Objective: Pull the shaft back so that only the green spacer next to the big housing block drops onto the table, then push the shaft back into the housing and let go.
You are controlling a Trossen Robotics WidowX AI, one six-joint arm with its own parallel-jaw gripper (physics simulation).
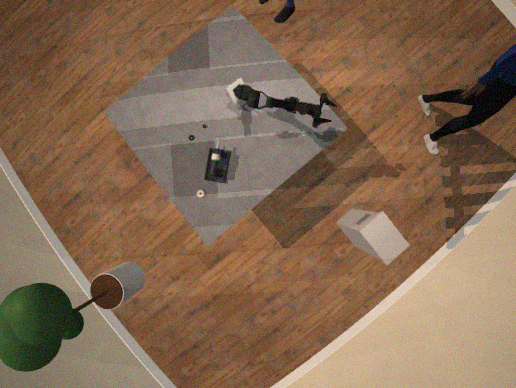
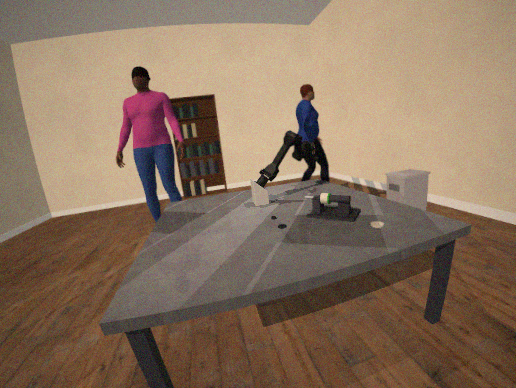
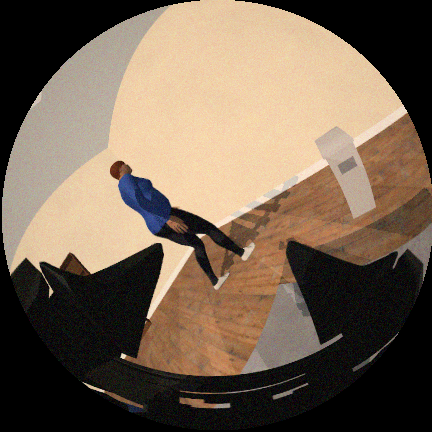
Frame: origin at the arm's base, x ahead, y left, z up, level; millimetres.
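Seen in the pictures: gripper, between the fingertips: (image 1: 334,113) (image 3: 226,249); arm's base, origin of its link: (image 1: 239,91) (image 2: 259,185).
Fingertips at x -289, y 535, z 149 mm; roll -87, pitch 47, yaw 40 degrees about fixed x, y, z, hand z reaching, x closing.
Observation:
Pixels of each thing's top centre, then the offset from my fingertips to it. "spot": a spot on its surface instead. Level surfaces: height alone.
- pale shaft, a spot on its surface: (image 2: 309,197) (image 1: 216,145) spot: dz -184, dx +631, dy -360 mm
- thin green spacer, centre of its top: (image 2: 329,193) (image 1: 214,159) dz -160, dx +704, dy -287 mm
- cream disc with a hole, centre of its top: (image 2: 377,223) (image 1: 200,193) dz -257, dx +939, dy -199 mm
- table, height of its surface: dz -265 mm
The dark housing block (image 1: 218,173) (image 2: 341,205) stands on its base on the table. A pale shaft (image 1: 217,144) (image 2: 309,197) sticks out of the smaller upright at the other end. Between upright and block, a cream spacer (image 1: 215,156) (image 2: 324,198) and a thin green spacer (image 1: 215,160) (image 2: 329,198) sit side by side, the green one next to the block. The part of the shaft inside them is hidden. My gripper (image 1: 328,110) (image 3: 226,249) is open and empty, raised near the table's edge, well away from the housing and shaft.
Two small black rings (image 1: 204,126) (image 1: 191,137) (image 2: 273,217) (image 2: 282,226) and a cream disc with a hole (image 1: 200,193) (image 2: 377,225) lie on the table (image 1: 150,115) (image 2: 200,260). A white box (image 1: 375,237) (image 2: 409,190) (image 3: 352,175) stands beyond the table. A person in blue (image 2: 307,117) (image 3: 145,200) stands behind the arm.

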